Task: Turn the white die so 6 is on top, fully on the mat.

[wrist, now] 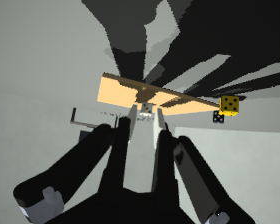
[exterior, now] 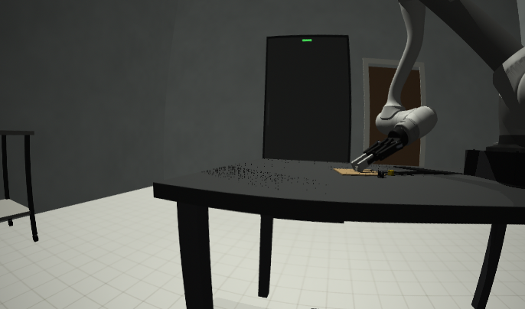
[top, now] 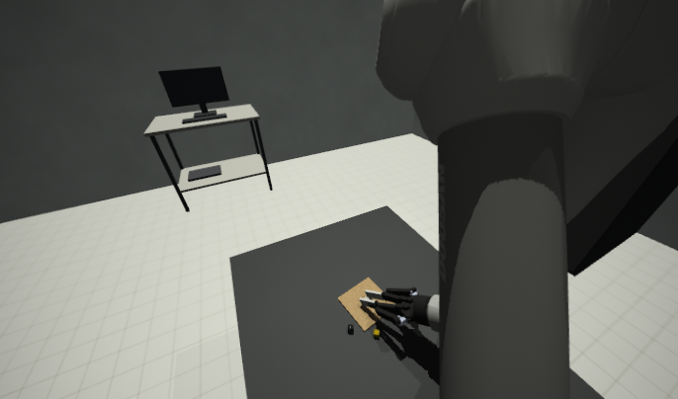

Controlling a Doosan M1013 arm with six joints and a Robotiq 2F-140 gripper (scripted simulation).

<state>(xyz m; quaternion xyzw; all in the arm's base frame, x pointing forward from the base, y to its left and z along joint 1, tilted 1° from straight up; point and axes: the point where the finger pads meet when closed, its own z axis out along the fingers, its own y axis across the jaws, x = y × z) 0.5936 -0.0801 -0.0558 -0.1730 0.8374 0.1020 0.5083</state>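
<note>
Right now my hand is 20 mm short of the white die, 10 mm to the right of it and 20 mm above it. Round my hand: tan mat: 20 mm ahead, 10 mm to the left, 30 mm below; yellow die: 80 mm behind, 50 mm to the left, 30 mm below; black die: 30 mm behind, 100 mm to the left, 30 mm below.
</note>
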